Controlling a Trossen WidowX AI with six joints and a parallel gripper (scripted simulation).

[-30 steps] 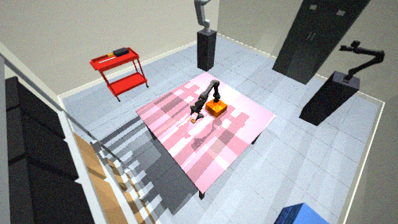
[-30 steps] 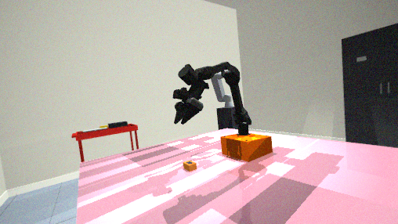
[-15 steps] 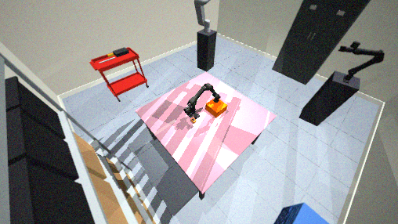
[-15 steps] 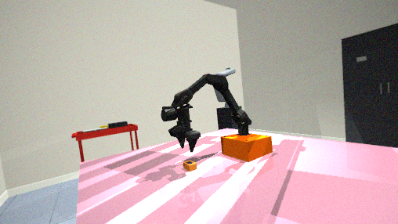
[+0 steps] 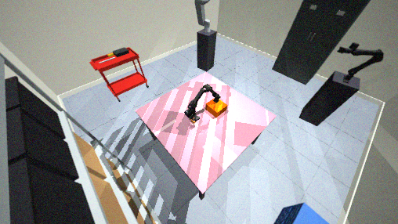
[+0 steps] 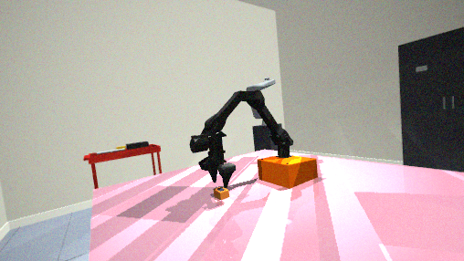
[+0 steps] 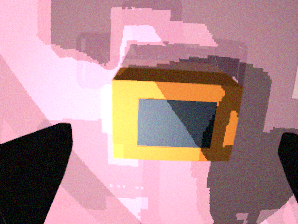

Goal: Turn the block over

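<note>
My gripper tip is now 30 mm above the orange block.
</note>
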